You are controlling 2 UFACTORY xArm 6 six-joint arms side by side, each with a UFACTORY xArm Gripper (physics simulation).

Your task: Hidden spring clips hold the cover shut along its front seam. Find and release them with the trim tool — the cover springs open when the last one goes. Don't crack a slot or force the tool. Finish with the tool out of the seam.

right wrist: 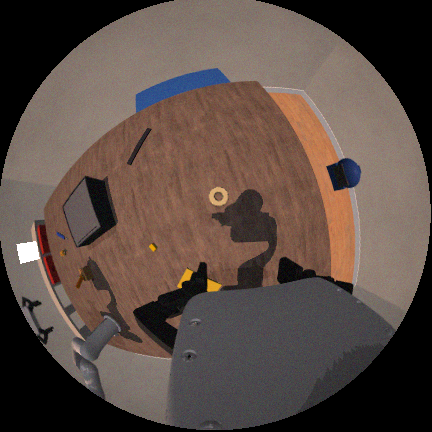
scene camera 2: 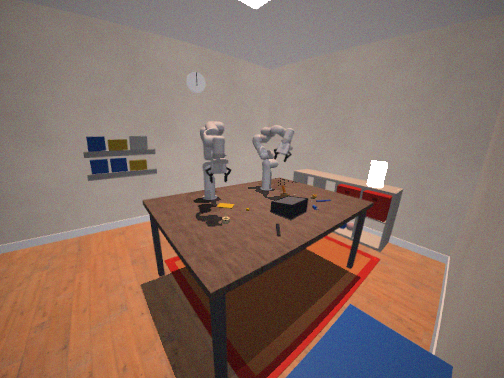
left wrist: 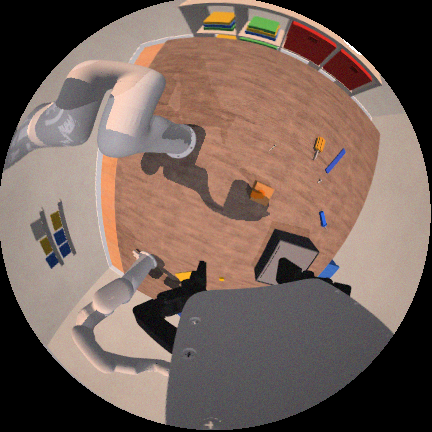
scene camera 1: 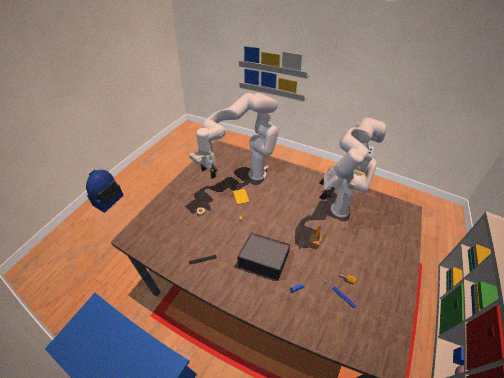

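The covered box, black with a grey top, stands on the table with its cover down. The seam clips cannot be made out. A small tool with an orange handle and thin metal tip lies to the right of the box in scene camera 1; whether it is the trim tool is unclear. My left gripper is open and empty, high above the table behind the box. My right gripper is open and empty, high above the table's far left in scene camera 1.
An orange upright piece stands near the box. Around lie a blue bar, a short blue piece, a black bar, a yellow sheet, a small yellow block and a tan ring.
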